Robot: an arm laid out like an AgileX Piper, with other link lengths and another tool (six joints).
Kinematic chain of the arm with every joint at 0, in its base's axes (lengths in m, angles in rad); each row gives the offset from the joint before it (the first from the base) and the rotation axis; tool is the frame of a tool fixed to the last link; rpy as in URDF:
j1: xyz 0 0 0.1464 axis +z
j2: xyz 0 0 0 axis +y
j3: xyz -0.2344 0 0.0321 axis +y
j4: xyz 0.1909 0 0.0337 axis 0.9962 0 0.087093
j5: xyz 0 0 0 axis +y
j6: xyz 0.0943 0 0.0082 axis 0.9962 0 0.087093
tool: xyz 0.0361 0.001 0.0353 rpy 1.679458 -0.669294 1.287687
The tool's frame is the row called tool.
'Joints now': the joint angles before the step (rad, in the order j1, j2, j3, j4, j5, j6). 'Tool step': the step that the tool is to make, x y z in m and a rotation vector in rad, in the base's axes. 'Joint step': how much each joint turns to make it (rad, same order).
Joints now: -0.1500 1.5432 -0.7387 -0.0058 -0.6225 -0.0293
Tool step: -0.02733 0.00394 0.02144 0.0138 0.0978 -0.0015
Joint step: 0.0000 -0.2075 0.0000 0.0002 0.3063 -0.0002
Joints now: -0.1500 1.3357 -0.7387 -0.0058 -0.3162 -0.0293
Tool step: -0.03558 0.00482 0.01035 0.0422 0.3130 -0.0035
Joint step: 0.0000 -0.2038 -0.1330 -0.0040 0.6526 0.0002
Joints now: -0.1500 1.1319 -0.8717 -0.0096 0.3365 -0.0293
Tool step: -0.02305 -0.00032 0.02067 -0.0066 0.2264 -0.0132
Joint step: 0.0000 -0.0387 -0.2301 -0.0411 0.4918 0.0001
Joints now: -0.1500 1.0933 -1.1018 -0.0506 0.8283 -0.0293
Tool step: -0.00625 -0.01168 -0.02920 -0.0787 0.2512 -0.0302
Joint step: 0.0000 0.0586 -0.0172 -0.1176 0.1963 0.0000
